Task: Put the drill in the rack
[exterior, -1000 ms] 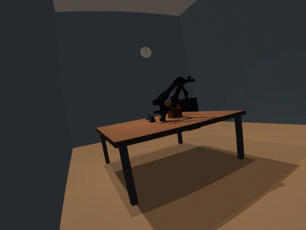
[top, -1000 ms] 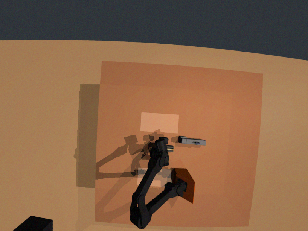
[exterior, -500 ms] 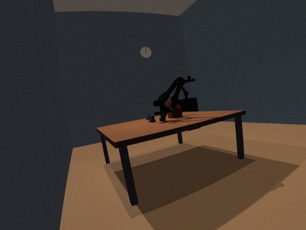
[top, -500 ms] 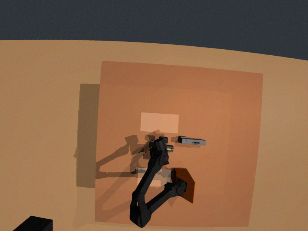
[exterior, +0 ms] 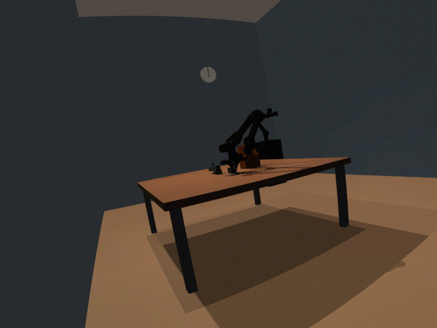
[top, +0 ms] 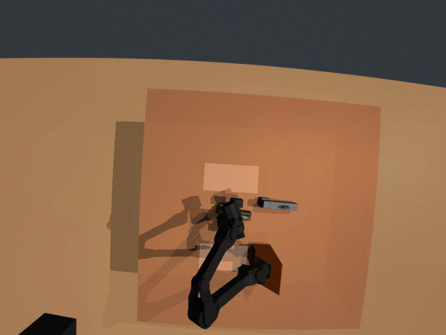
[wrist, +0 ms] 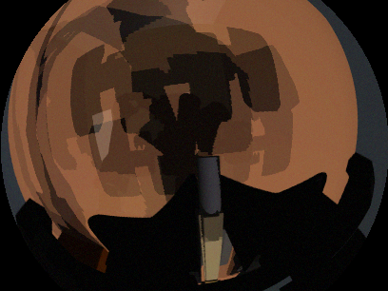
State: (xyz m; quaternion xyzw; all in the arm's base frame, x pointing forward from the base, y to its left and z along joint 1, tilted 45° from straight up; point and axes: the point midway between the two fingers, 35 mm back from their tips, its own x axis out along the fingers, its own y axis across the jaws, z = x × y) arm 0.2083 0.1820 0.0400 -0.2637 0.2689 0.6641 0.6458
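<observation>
Now: the drill 4 cm to the right of my gripper tip and 4 cm above it. From my gripper tip the other things lie so: dark block 5 cm to the right, 1 cm above.
</observation>
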